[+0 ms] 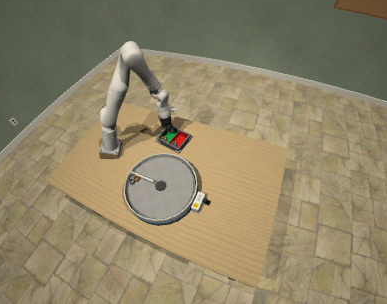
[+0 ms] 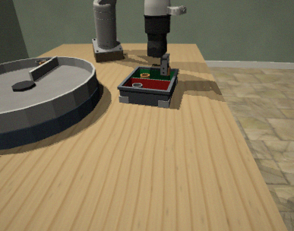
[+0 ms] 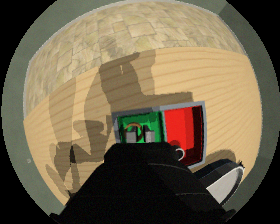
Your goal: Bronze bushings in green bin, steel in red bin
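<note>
Right now my hand is 4 cm to the left of the bin, 4 cm short of it and 4 cm above it. Round my hand: grey turntable: 38 cm to the right, 19 cm ahead, 1 cm below.
</note>
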